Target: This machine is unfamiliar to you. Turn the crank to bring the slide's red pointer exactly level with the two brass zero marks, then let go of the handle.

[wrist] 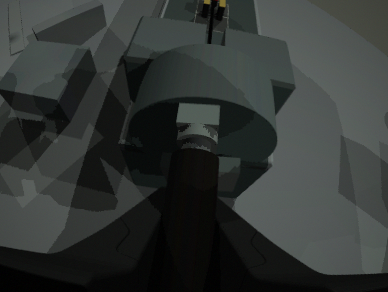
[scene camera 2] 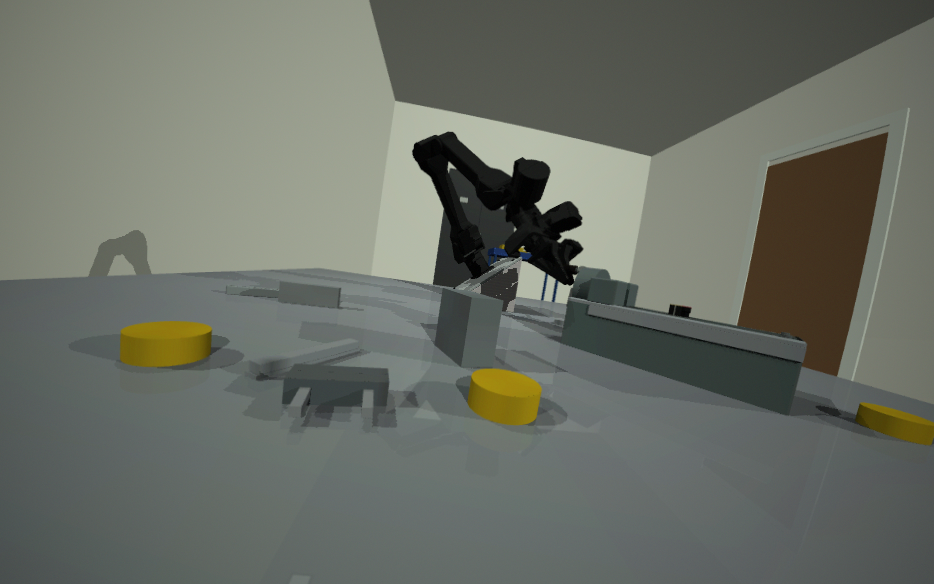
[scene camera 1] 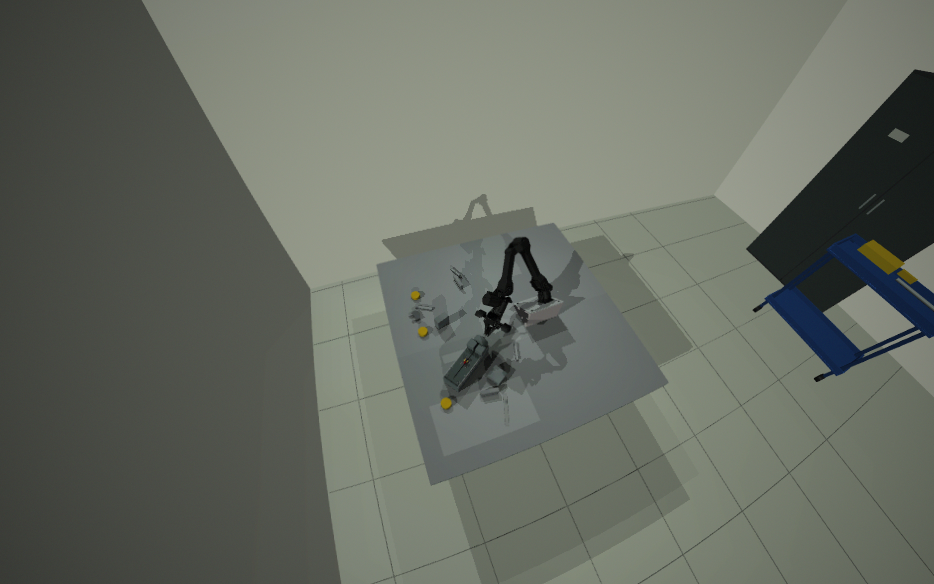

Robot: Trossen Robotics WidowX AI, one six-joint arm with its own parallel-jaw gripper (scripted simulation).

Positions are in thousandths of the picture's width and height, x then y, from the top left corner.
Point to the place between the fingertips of my gripper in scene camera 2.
At 610,487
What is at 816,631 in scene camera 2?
A machine.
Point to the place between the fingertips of my gripper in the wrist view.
476,683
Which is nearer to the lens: the bracket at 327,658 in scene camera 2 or the grey block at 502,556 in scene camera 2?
The bracket.
